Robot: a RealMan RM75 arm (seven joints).
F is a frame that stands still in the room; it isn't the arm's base.
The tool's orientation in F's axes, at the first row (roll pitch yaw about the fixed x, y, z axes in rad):
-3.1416 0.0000 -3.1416
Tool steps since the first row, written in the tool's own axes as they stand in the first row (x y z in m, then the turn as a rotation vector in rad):
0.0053 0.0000 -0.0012 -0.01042 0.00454 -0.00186
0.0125 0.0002 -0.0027 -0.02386 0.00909 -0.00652
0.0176 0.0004 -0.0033 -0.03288 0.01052 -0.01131
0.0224 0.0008 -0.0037 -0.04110 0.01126 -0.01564
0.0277 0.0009 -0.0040 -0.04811 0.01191 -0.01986
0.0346 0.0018 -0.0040 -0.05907 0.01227 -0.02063
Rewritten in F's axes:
-0.0053 0.0000 0.0012 0.01042 0.00454 0.00186
-0.0125 0.0002 0.0027 0.02386 0.00909 0.00652
-0.0176 0.0004 0.0033 0.03288 0.01052 0.01131
-0.0224 0.0008 0.0037 0.04110 0.01126 0.01564
-0.0277 0.0009 0.0040 0.04811 0.01191 0.01986
-0.0346 0.0018 0.0040 0.05907 0.01227 0.02063

